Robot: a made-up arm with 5 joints.
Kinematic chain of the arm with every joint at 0, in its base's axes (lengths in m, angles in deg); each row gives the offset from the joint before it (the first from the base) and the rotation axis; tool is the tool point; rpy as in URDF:
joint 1: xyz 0 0 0.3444 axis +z
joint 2: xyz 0 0 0 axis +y
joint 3: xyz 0.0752 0 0.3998 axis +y
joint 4: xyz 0.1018 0 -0.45 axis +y
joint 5: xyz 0.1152 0 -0.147 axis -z
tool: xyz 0 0 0 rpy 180 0 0
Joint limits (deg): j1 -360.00..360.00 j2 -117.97..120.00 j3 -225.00..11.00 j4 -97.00..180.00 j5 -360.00..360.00
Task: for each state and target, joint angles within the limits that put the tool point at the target. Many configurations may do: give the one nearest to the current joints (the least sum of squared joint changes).
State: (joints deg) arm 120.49 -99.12 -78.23 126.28 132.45
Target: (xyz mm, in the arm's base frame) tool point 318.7 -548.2 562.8
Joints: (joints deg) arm 120.17 -117.97 -109.06 140.07 132.45
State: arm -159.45 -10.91 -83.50 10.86 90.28
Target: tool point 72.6 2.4 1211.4
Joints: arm -178.11 -59.03 -81.31 5.35 90.28
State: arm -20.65 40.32 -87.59 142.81 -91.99
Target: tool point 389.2 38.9 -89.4
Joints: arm 5.71 75.96 -84.78 128.05 -91.99
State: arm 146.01 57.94 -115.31 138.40 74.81
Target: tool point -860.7 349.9 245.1
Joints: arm 157.88 67.84 -144.23 92.74 74.81
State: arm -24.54 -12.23 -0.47 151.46 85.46
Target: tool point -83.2 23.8 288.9
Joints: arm -15.96 -11.56 11.00 124.57 85.46
